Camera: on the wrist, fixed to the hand. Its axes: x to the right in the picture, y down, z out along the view.
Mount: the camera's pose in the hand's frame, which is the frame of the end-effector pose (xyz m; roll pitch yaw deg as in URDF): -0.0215 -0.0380 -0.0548 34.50 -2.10 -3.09
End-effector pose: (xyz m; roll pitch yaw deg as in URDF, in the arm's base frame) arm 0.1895 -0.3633 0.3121 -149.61 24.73 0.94
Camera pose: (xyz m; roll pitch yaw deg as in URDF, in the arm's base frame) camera 0.1977 -0.3581 0.3815 -113.44 24.92 5.05
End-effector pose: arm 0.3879 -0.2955 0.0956 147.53 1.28 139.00
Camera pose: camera 0.3634 -0.3556 0.1219 -177.95 4.71 140.48
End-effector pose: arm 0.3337 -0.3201 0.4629 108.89 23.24 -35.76
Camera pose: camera 0.3493 -0.2523 0.4546 142.86 26.84 -36.87
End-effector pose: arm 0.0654 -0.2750 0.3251 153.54 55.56 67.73
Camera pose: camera 0.0168 -0.2396 0.3610 -169.05 58.77 71.26
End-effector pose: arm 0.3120 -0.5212 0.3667 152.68 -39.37 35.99
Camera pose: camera 0.2479 -0.4949 0.3772 -174.22 -36.06 38.19
